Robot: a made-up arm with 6 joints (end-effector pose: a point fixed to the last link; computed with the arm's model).
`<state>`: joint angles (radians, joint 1 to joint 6).
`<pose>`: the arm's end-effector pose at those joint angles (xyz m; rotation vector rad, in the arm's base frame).
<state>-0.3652 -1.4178 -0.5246 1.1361 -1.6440 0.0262</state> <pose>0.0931 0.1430 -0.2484 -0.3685 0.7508 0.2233</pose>
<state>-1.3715 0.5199 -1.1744 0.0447 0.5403 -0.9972</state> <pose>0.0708 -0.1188 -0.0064 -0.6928 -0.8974 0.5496</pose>
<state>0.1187 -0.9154 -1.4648 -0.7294 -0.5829 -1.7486</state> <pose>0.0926 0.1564 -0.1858 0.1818 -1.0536 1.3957</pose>
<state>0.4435 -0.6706 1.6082 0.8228 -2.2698 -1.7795</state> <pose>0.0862 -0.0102 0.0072 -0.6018 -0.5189 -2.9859</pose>
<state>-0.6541 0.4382 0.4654 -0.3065 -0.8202 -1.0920</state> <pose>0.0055 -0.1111 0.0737 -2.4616 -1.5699 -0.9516</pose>
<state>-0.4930 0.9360 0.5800 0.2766 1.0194 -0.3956</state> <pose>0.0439 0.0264 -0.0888 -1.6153 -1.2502 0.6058</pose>
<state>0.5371 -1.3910 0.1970 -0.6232 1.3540 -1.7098</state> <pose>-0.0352 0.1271 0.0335 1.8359 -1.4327 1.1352</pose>
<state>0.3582 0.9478 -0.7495 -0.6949 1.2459 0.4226</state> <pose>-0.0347 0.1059 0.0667 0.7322 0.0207 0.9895</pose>
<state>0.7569 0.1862 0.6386 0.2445 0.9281 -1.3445</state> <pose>0.0455 0.2156 0.0957 -0.0605 -2.4820 -0.3583</pose>
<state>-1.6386 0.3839 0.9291 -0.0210 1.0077 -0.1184</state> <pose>0.0343 -0.1962 -0.0101 -2.6444 -0.3707 1.3721</pose>
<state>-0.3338 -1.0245 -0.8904 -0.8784 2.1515 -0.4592</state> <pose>0.1413 0.0658 0.0718 1.6566 1.4490 1.6275</pose>
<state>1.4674 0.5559 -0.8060 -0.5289 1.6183 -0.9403</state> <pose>-0.0566 0.0661 0.1718 2.2746 -1.3645 -0.2698</pose>
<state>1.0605 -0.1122 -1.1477 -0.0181 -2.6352 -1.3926</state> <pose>0.0837 0.1335 -0.1067 -1.3355 -0.0231 -0.1755</pose>
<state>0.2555 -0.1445 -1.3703 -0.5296 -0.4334 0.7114</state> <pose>0.1100 0.1422 -0.1140 -0.1468 1.2978 1.1850</pose>
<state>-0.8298 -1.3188 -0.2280 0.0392 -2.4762 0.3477</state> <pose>0.2253 -0.0989 -0.0574 -1.6541 -0.0445 -0.8032</pose>
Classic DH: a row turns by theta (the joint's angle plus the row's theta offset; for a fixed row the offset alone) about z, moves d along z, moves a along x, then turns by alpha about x. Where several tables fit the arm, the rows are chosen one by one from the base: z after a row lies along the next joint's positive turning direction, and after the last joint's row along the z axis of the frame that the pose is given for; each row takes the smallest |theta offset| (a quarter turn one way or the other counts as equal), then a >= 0, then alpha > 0; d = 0 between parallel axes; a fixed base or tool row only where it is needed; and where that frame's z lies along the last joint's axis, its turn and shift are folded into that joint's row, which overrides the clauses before.
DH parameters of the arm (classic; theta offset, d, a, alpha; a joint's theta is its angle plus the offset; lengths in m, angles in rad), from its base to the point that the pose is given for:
base (fixed): -1.5708 0.1113 0.0039 -1.5708
joint 1: -0.2194 0.0008 -0.1385 -1.5378
joint 2: -0.9552 0.1519 0.0437 -0.9488
joint 3: -1.2839 -0.0381 -0.0681 -1.4645
joint 4: 1.035 0.0753 -0.0639 -1.2159
joint 5: -0.7456 -0.0587 0.1069 -1.5271
joint 6: -0.6024 0.0772 -0.0158 1.1732
tool (fixed): 0.3692 0.0029 0 0

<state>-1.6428 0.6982 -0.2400 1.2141 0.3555 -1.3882</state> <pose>0.0779 -0.0483 0.0363 -0.1343 -2.6538 1.3923</pose>
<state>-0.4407 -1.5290 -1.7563 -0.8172 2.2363 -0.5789</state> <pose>0.1867 0.1660 -0.1413 1.9152 2.4802 0.1064</pose>
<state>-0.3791 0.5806 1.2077 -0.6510 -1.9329 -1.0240</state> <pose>-0.2051 0.0601 -0.0595 1.1471 -0.0034 1.6607</pose>
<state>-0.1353 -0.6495 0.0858 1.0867 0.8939 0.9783</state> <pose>0.0000 0.1185 -0.0119 -0.1880 -0.8383 2.0266</pose>
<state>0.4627 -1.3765 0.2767 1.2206 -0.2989 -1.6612</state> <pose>0.0557 0.2440 0.1769 1.6733 -1.4437 -1.1266</pose>
